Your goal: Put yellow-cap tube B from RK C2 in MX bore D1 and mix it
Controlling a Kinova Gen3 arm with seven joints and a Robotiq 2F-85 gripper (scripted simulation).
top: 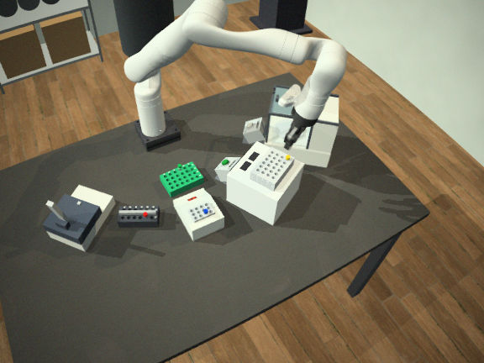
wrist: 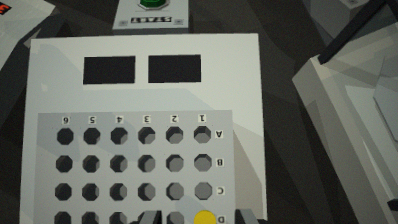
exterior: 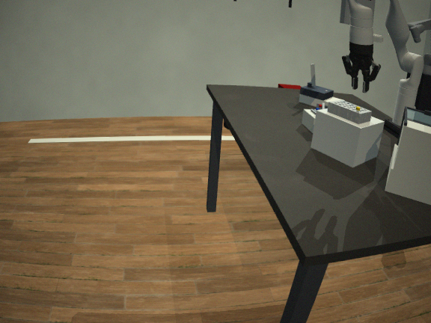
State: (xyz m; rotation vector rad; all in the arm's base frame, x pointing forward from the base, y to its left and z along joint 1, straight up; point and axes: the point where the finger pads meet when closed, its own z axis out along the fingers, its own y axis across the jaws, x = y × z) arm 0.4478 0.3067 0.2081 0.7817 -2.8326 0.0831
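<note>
Now: the green start key 180 mm below my hand, 160 mm behind it and 140 mm to the right of it. Round my hand: mixer shaking block: 100 mm below, 50 mm to the right; dry block: 290 mm to the right, 220 mm below, 30 mm behind; blue-capped tube: 280 mm to the right, 190 mm below, 10 mm ahead.
</note>
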